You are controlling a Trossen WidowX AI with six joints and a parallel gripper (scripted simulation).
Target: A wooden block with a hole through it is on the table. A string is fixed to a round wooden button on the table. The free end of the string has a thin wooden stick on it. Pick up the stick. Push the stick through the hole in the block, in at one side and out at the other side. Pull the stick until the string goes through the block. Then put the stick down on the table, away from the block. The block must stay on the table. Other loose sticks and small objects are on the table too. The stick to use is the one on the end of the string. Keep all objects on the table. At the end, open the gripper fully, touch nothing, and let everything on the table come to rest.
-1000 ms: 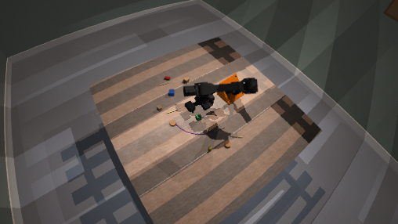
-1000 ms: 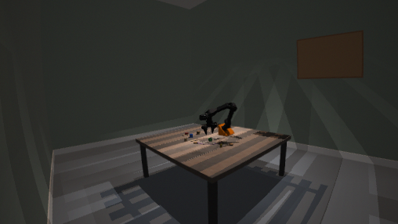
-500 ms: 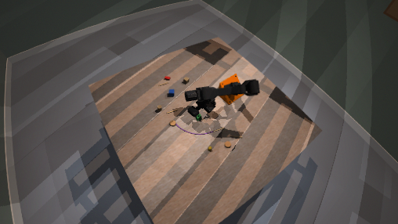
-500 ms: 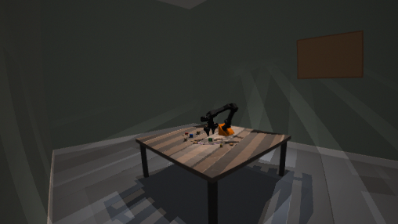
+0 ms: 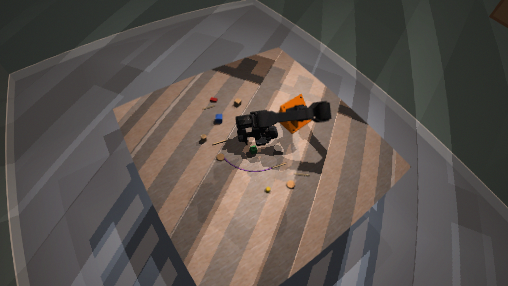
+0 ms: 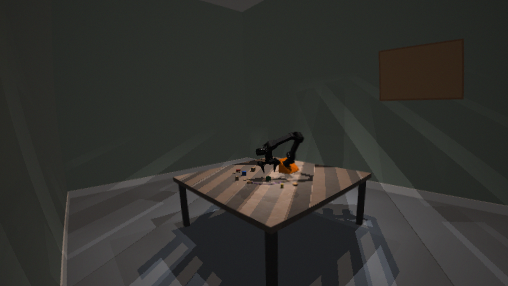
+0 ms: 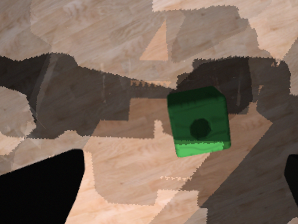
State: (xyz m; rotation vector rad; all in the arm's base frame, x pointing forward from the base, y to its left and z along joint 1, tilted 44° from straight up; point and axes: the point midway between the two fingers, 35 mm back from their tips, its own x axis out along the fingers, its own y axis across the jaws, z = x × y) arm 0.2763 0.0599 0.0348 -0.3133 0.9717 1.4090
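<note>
My gripper tip is 1 cm short of the green wooden block and 5 cm above it. Round my gripper tip: thin wooden stick: 4 cm behind, 14 cm to the left, 6 cm below; round wooden button: 18 cm ahead, 5 cm to the right, 5 cm below; cylinder: 20 cm ahead, 19 cm to the right, 4 cm below.
</note>
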